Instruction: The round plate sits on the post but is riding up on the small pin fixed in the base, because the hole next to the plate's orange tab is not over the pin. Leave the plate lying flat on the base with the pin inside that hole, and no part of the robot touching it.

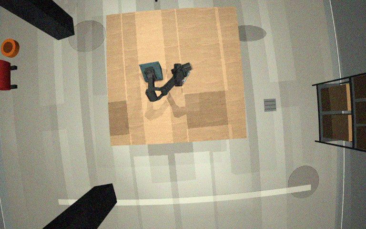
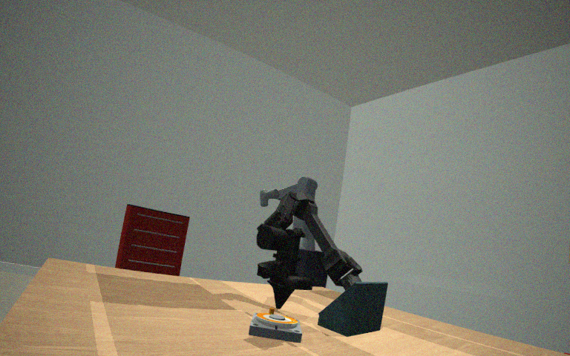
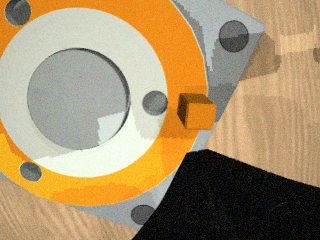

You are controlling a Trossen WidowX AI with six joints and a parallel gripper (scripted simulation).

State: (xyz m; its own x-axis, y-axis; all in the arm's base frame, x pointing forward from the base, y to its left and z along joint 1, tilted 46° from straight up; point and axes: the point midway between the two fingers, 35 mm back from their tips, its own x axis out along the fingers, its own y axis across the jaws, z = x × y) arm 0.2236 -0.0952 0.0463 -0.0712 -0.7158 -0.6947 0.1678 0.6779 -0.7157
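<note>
Now: gripper tip 4 cm to the right of the square grey base, 4 cm short of it and 3 cm above it.
</note>
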